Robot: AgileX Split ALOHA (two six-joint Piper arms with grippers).
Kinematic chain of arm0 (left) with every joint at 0, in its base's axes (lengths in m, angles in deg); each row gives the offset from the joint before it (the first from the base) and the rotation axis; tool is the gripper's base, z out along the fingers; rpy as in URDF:
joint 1: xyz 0 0 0.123 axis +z
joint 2: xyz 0 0 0 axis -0.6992 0.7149 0
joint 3: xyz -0.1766 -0.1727 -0.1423 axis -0.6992 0.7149 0
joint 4: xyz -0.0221 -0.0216 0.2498 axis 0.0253 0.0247 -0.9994
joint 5: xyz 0 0 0 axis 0.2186 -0.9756 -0.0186
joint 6: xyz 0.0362 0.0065 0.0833 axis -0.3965 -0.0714 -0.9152
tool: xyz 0 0 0 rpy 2.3 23.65 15.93
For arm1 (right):
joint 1: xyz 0 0 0.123 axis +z
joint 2: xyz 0 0 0 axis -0.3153 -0.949 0
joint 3: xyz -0.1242 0.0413 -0.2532 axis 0.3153 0.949 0
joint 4: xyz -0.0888 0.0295 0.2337 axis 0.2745 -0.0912 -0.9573
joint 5: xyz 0 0 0 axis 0.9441 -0.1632 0.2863
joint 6: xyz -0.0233 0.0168 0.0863 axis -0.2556 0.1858 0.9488
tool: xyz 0 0 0 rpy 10.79 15.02 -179.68
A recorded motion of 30 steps. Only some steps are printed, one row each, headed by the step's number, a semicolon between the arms.
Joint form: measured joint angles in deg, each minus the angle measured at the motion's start. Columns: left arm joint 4, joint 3, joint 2, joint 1, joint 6, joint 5; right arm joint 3, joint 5, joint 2, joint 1, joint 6, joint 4.
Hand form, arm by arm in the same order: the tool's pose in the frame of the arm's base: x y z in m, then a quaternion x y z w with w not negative. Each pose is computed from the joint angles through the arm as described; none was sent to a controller.
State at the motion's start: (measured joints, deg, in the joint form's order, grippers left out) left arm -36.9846 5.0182 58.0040 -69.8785 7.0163 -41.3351; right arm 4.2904 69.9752 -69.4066 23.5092 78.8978 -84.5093
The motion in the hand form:
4: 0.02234 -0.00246 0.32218 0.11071 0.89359 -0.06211 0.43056; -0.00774 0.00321 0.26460 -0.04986 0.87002 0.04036 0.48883
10: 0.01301 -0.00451 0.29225 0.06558 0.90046 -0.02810 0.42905; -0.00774 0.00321 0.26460 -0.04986 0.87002 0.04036 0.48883
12: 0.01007 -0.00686 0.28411 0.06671 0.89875 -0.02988 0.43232; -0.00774 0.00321 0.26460 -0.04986 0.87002 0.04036 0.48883
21: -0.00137 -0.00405 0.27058 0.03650 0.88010 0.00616 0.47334; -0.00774 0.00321 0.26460 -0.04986 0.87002 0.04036 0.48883
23: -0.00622 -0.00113 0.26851 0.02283 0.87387 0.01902 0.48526; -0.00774 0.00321 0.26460 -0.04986 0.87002 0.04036 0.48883
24: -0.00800 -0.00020 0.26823 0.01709 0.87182 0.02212 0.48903; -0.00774 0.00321 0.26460 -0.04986 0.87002 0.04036 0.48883
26: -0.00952 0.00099 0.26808 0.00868 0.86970 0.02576 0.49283; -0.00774 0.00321 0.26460 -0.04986 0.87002 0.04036 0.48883
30: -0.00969 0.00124 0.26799 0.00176 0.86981 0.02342 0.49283; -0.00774 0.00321 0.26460 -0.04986 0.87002 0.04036 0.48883
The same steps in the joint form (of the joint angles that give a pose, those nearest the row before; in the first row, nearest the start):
4: 1.76 4.41 -3.66 6.16 0.64 0.00; 0.00 0.00 0.00 0.00 0.00 0.00
10: 7.50 10.90 -9.23 20.28 -7.44 0.35; 0.00 0.00 0.00 0.00 0.00 0.00
12: 9.57 12.71 -11.14 22.40 -9.64 0.55; 0.00 0.00 0.00 0.00 0.00 0.00
21: 8.03 15.97 -18.01 26.91 -10.42 2.19; 0.00 0.00 0.00 0.00 0.00 0.00
23: 5.91 16.33 -20.12 26.98 -8.83 2.10; 0.00 0.00 0.00 0.00 0.00 0.00
24: 5.23 16.33 -20.77 26.98 -8.13 1.97; 0.00 0.00 0.00 0.00 0.00 0.00
26: 4.37 16.33 -21.34 27.03 -7.16 1.92; 0.00 0.00 0.00 0.00 0.00 0.00
30: 4.20 16.33 -21.38 27.02 -6.26 1.86; 0.00 0.00 0.00 0.00 0.00 0.00

